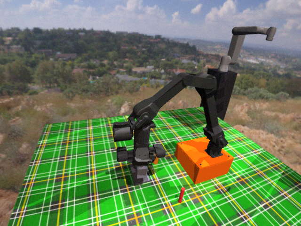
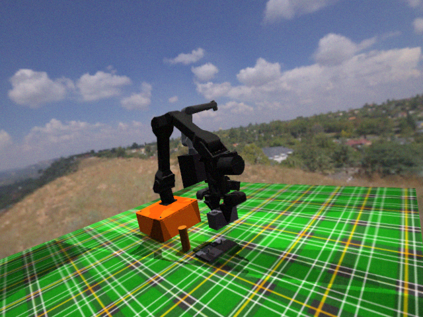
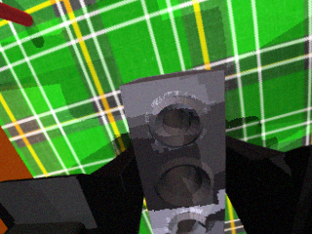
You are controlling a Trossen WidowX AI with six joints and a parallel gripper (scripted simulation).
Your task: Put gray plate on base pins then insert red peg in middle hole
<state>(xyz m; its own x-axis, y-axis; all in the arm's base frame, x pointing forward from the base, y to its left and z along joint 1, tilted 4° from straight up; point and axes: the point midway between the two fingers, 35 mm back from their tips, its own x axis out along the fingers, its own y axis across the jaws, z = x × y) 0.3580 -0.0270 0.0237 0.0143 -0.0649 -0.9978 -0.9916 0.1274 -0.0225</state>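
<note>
The dark gray base is 10 mm behind my gripper tip, 50 mm to the right of it and 80 mm below it. Also, from my gripper tip: gray plate 30 mm above; then short brown post 110 mm behind, 90 mm to the right, 50 mm below; then red peg 120 mm behind, 140 mm to the left, 50 mm below.
</note>
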